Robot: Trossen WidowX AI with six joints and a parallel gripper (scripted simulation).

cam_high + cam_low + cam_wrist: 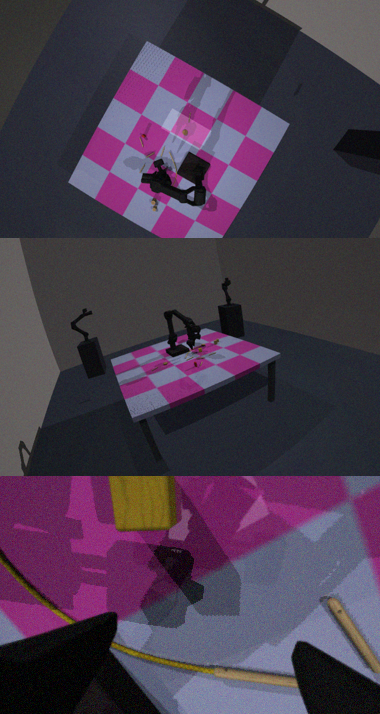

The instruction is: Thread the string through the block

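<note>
Right now the thin wooden stick is 10 mm ahead of my gripper tip, 80 mm to the right of it and 60 mm below it. From my gripper tip the other things lie so: round wooden button: 150 mm behind, 150 mm to the left, 50 mm below; then red object: 280 mm ahead, 70 mm to the right, 40 mm below; then yellow wooden block: 10 mm behind, 70 mm to the left, 50 mm below.
</note>
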